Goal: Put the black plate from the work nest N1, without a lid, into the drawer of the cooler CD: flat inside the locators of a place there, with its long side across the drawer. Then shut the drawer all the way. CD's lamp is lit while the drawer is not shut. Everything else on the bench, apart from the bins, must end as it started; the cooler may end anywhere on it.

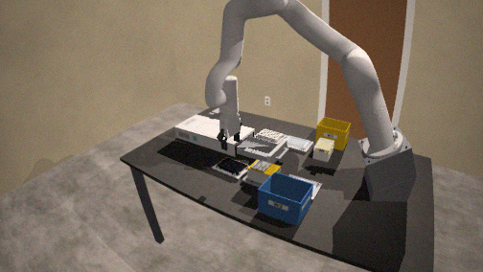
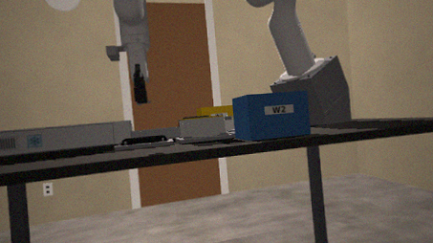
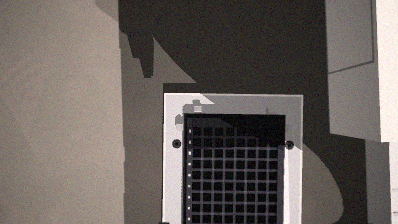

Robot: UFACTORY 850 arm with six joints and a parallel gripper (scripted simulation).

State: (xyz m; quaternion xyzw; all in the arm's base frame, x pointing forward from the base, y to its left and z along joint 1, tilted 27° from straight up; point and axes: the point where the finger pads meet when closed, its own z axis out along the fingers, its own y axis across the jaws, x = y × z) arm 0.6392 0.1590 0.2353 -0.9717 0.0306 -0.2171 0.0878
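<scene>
Now: the black plate 120 mm below my hand. From my hand the other things lie so: drawer: 30 mm behind, 190 mm to the right, 100 mm below; yellow-framed rack: 190 mm behind, 10 mm to the right, 90 mm below; work nest N1: 140 mm below.
</scene>
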